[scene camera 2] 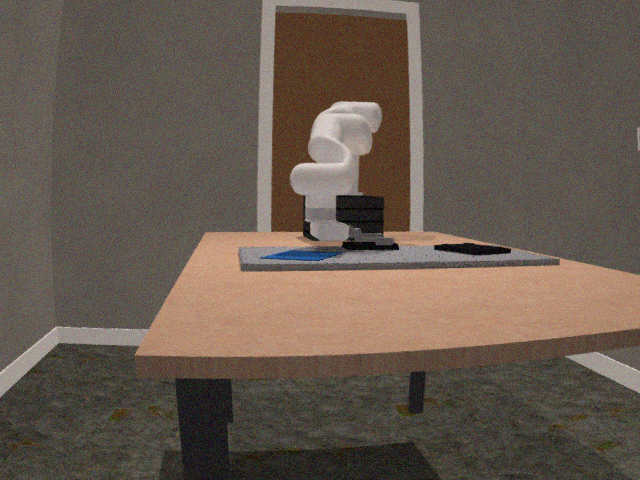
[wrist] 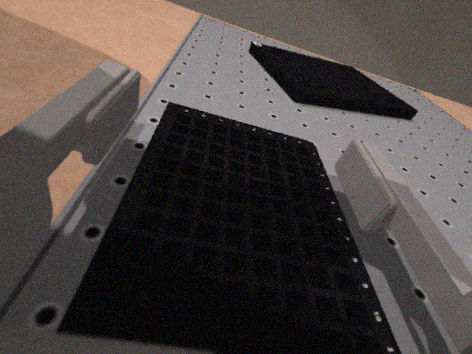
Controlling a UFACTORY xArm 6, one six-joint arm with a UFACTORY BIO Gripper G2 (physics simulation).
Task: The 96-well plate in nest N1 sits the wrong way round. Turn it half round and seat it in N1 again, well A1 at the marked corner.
Observation:
The pictures show: the gripper, a black 96-well plate and a black nest N1.
The gripper is seen too in the wrist view.

